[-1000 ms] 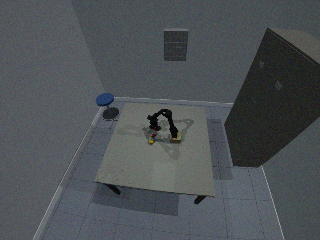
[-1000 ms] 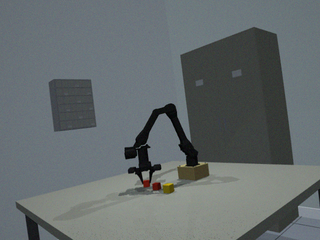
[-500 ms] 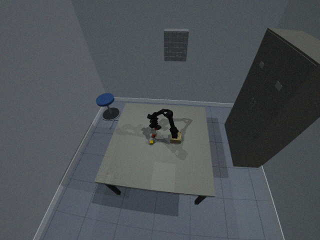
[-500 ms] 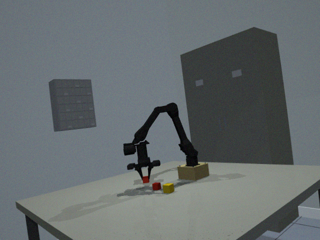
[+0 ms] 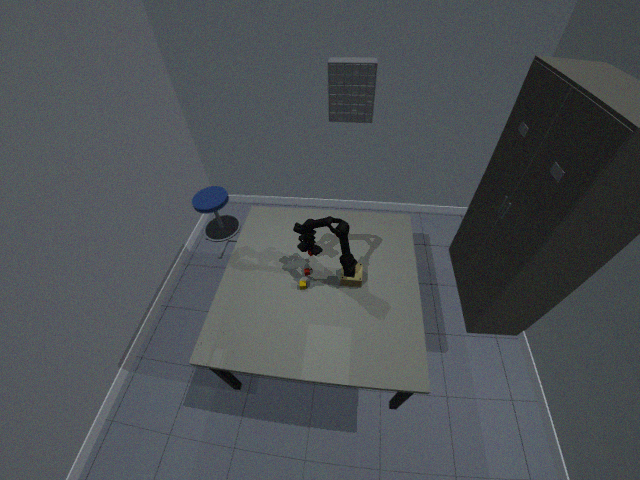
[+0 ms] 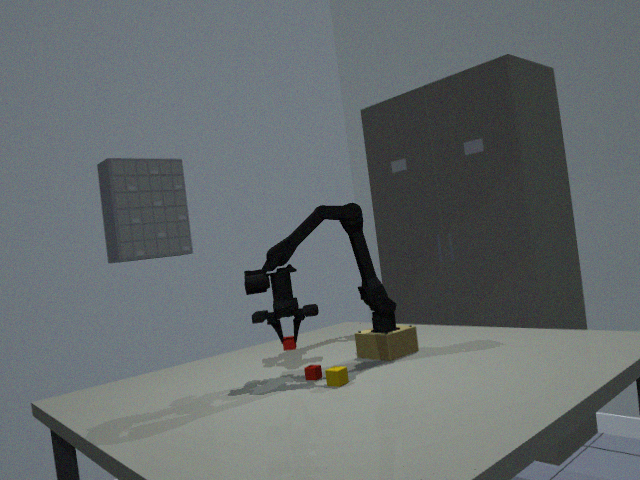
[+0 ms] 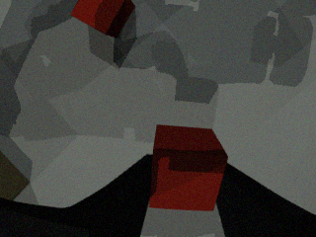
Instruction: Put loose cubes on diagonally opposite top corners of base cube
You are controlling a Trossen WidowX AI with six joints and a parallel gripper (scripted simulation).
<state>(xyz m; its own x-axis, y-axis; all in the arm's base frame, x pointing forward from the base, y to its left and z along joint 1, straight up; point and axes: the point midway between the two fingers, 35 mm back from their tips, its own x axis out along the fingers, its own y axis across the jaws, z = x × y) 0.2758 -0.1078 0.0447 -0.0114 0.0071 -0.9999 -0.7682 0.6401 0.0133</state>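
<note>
The yellow cube lies 22 cm to the left of my gripper tip, 7 cm below it and 1 cm ahead of it.
</note>
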